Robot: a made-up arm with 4 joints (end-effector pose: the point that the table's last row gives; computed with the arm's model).
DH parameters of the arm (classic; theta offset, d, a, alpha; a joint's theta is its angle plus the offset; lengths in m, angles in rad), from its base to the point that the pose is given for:
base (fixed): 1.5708 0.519 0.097 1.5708
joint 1: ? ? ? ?
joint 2: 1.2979 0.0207 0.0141 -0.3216
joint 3: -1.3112 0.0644 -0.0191 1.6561
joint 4: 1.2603 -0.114 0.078 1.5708
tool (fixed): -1.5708 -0.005 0 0
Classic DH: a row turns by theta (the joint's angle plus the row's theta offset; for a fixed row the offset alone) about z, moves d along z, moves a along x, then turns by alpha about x.
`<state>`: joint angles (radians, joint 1 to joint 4).
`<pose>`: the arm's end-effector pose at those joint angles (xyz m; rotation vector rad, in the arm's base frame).
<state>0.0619 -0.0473 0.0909 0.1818</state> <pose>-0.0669 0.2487 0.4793 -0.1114 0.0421 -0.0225</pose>
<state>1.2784 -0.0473 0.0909 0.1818</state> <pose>-0.0669 0.1868 0.6475 1.1048 0.0499 0.0058</pose>
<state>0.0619 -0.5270 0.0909 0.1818</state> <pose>-0.0562 0.2445 0.5474 -0.1031 -0.4346 -0.0783</pose>
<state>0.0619 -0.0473 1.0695 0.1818</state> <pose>-0.1292 0.2355 0.4005 -0.0109 0.9994 -0.2019</pose>
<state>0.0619 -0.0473 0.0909 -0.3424</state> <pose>-0.0653 0.2452 0.5197 0.4127 0.0350 -0.0329</pose>
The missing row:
joint 1: 1.5708 -0.201 0.007 1.5708
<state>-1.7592 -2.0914 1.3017 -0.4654</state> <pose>-0.1330 0.2166 0.3814 -0.8329 -0.4672 0.7174</pose>
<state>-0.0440 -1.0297 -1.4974 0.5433</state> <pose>-0.2123 0.2907 0.6128 -0.6454 -2.5213 -0.2189</pose>
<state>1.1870 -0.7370 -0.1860 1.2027</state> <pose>-0.0337 0.0986 0.6315 -0.0509 -0.3806 -0.8316</pose>
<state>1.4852 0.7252 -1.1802 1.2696</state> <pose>-0.0680 0.1691 0.6541 0.2423 -0.4264 -0.3277</pose>
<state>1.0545 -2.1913 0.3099 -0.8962</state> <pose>-0.2760 0.0416 0.6846 1.3595 -2.1595 -0.1975</pose>
